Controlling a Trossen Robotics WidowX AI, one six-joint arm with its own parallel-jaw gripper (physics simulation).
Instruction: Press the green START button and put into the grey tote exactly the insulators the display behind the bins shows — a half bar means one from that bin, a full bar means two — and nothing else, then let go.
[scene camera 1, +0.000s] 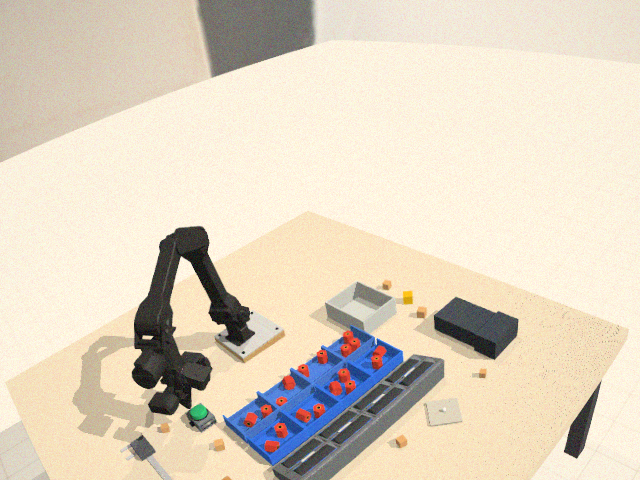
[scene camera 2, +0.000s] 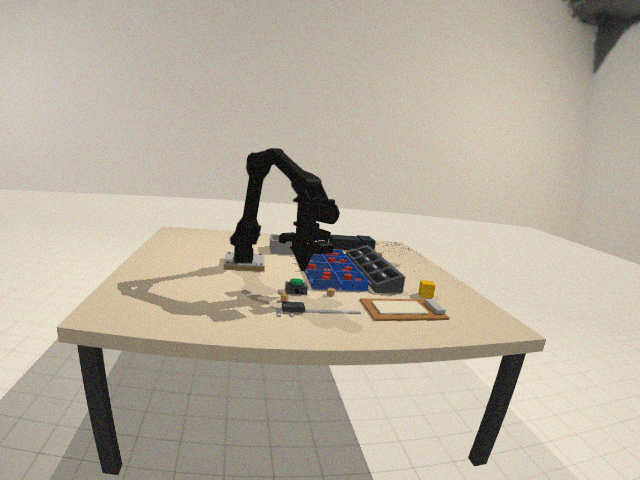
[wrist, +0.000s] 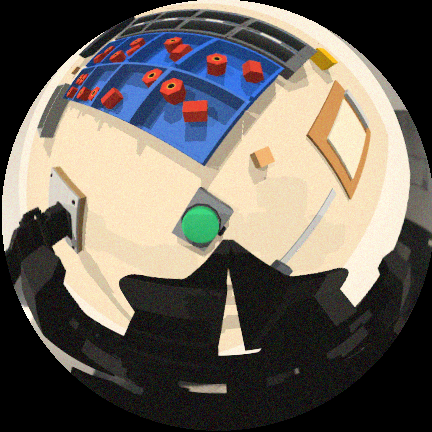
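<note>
The green START button sits on a grey base. My gripper is shut and empty, fingertips down, close beside the button and a little above the table; contact cannot be told. Red insulators lie in the compartments of the blue bins. The grey tote looks empty in scene camera 1. The display shows light bars in some windows; their exact lengths are hard to read.
A dark-handled tool and a small orange cube lie near the button. A clipboard lies beyond them. A dark box and a yellow cube stand past the tote.
</note>
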